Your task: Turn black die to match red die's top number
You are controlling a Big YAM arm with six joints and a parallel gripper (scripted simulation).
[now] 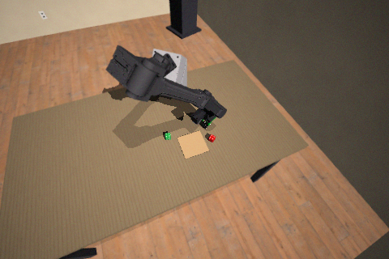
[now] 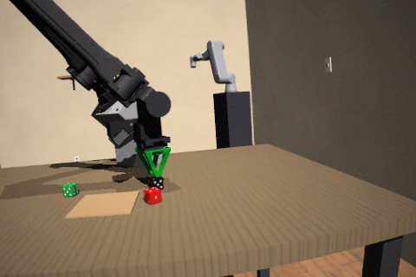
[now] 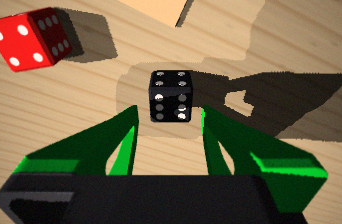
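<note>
My gripper is now 30 mm above the black die. Round my hand: red die (90 mm ahead, 30 mm to the right, 30 mm below); tan mat (40 mm ahead, 140 mm to the right, 40 mm below); green die (80 mm behind, 220 mm to the right, 30 mm below).
</note>
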